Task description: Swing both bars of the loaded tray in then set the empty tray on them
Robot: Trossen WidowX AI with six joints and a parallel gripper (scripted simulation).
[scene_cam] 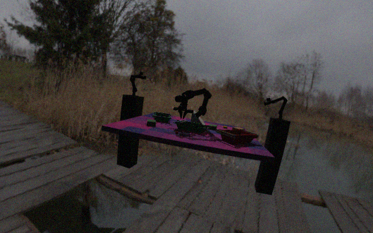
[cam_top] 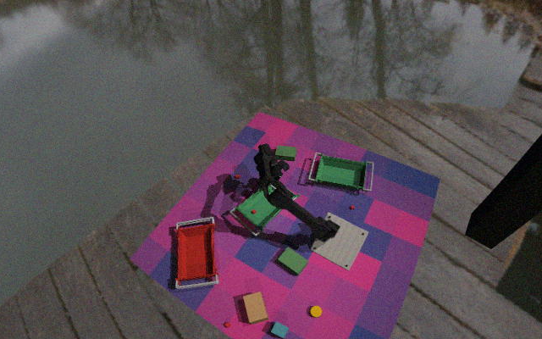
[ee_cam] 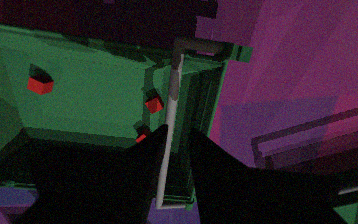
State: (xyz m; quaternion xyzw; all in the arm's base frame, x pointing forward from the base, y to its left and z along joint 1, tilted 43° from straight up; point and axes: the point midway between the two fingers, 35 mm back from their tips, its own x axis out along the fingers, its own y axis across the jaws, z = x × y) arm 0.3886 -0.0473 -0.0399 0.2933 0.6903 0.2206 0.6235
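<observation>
My gripper tip is now 25 cm past the green tray, 30 cm to the left of it and 5 cm above it. Round my gripper tip: yellow disc: 54 cm behind, 41 cm to the left, 8 cm below; then tan block: 32 cm behind, 55 cm to the left, 6 cm below; then teal block: 46 cm behind, 57 cm to the left, 7 cm below.
</observation>
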